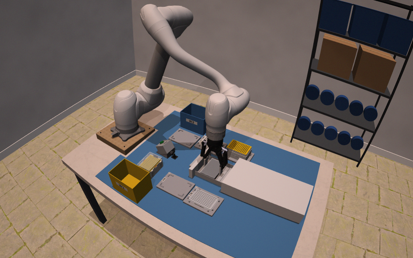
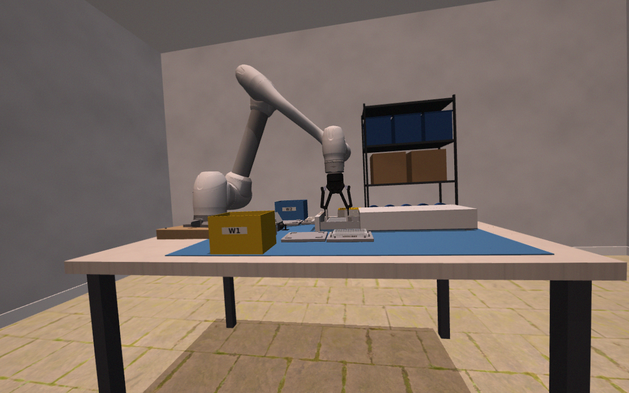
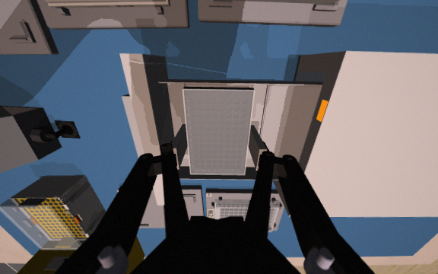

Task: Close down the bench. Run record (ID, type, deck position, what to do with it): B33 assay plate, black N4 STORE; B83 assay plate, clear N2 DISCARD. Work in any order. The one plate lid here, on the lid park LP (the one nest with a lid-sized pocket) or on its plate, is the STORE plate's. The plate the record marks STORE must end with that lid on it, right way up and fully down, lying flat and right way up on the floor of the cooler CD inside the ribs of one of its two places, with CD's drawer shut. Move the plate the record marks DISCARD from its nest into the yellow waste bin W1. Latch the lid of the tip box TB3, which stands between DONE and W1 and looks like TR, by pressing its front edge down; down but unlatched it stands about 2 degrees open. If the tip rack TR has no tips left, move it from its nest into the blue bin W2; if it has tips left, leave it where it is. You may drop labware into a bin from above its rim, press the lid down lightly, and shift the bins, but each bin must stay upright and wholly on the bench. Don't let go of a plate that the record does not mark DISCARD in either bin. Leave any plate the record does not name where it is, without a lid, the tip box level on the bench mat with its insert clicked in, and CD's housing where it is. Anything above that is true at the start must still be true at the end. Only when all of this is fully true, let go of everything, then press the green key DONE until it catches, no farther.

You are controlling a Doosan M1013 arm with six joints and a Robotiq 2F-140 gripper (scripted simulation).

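Now: hand 40 mm short of the cooler drawer, 10 mm to the right of it and 30 mm above it. From my hand the other things lie so: cooler CD (170 mm ahead, 30 mm to the left, 20 mm below); then clear plate lid (10 mm below); then black plate (20 mm below).
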